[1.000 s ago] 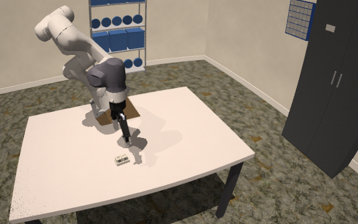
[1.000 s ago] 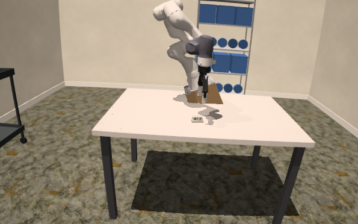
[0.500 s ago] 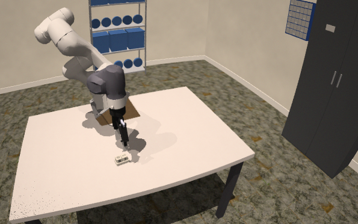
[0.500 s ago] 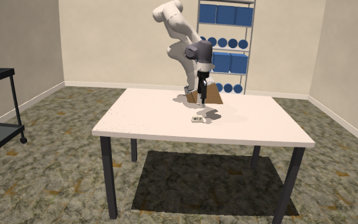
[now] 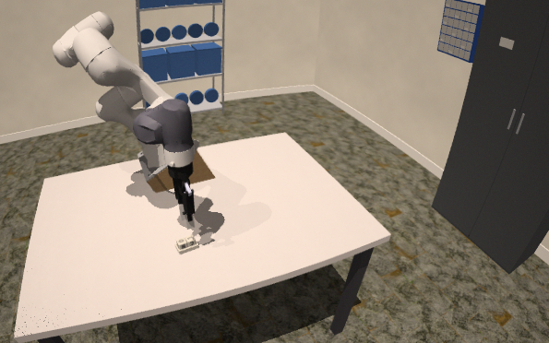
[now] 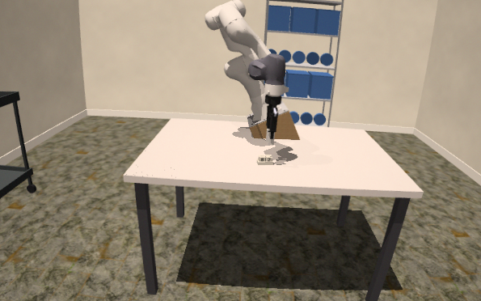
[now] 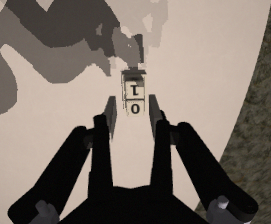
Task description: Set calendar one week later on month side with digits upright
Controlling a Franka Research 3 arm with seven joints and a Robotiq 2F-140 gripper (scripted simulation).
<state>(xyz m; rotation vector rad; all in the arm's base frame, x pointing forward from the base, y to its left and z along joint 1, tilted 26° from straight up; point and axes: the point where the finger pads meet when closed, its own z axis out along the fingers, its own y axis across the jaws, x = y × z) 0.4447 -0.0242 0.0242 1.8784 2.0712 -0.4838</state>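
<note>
The cube lies 11 cm below my hand. Round my hand: grey tray (13 cm below, 2 cm to the right).
</note>
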